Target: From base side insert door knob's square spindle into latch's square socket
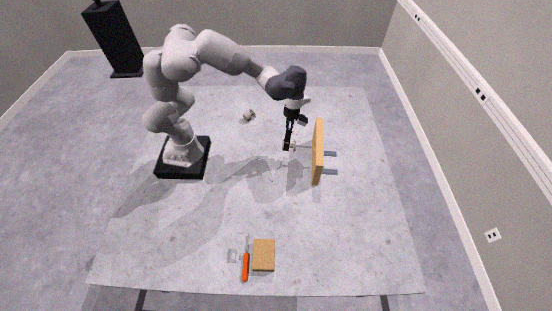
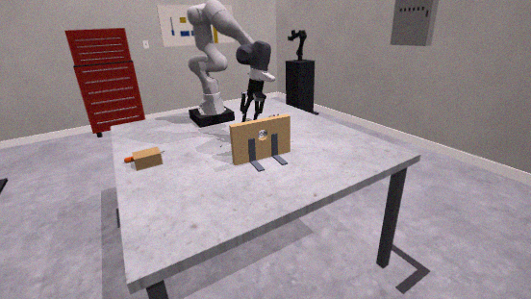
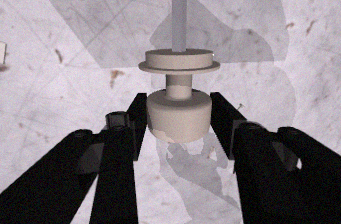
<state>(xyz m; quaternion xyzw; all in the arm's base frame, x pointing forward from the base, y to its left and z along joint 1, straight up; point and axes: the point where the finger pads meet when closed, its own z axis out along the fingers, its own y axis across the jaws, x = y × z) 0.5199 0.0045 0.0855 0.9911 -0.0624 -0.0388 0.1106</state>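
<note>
Now: hand 160 mm short of the latch socket, 30 mm to the left of it and 20 mm above it. Also, from my hand: wooden block (520 mm to the right, 120 mm below, 110 mm behind); upright wooden panel (160 mm ahead, 40 mm below, 30 mm to the right); pale chip (200 mm to the left, 150 mm below, 80 mm ahead).
</note>
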